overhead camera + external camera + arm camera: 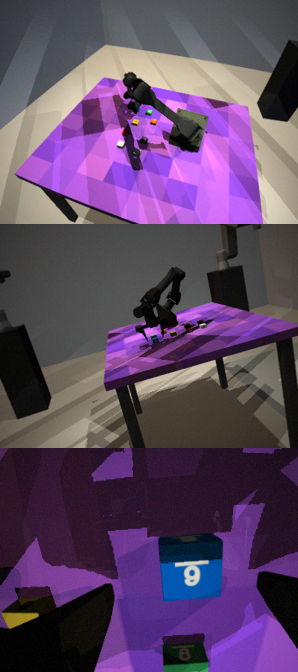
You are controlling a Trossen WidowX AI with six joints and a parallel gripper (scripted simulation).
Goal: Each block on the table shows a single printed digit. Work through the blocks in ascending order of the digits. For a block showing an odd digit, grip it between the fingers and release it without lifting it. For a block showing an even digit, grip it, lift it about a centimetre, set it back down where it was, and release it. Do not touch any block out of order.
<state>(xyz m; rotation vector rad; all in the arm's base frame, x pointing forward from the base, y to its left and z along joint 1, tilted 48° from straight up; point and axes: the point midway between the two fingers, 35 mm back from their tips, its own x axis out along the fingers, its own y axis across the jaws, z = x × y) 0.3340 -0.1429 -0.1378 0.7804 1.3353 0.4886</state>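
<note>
My gripper tip is 1 cm short of the blue block. The rest, counted from my gripper tip: green block (7 cm behind, 1 cm to the left); then yellow block (11 cm to the left, 1 cm behind); then orange block (12 cm behind, 9 cm to the left).
</note>
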